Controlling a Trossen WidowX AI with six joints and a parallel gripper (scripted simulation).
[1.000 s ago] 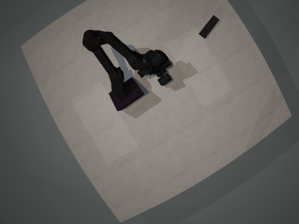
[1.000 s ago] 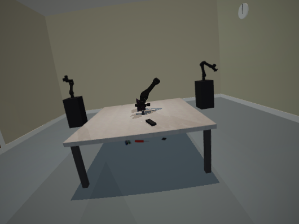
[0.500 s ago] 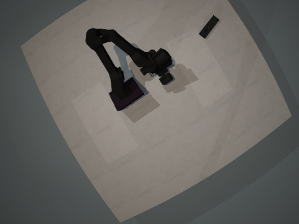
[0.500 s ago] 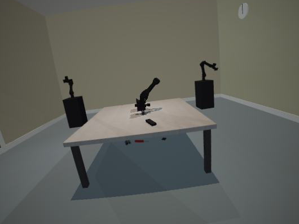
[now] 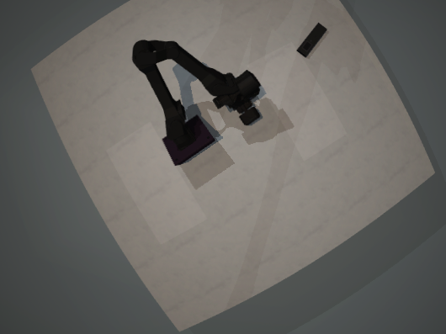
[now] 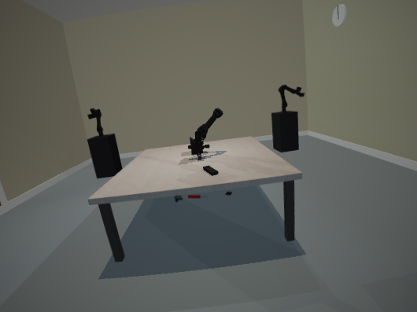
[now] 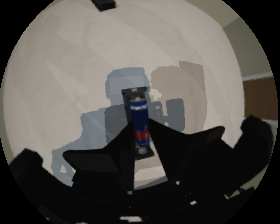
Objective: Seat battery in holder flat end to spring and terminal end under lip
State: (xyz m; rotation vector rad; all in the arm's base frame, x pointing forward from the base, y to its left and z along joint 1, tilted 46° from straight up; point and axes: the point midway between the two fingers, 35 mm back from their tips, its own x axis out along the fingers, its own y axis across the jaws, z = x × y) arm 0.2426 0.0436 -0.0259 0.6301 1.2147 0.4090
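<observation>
Right now my gripper tip is 1 cm below the battery. From my gripper tip the other things lie so: red screwdriver 35 cm ahead, 5 cm to the right, 21 cm below.
</observation>
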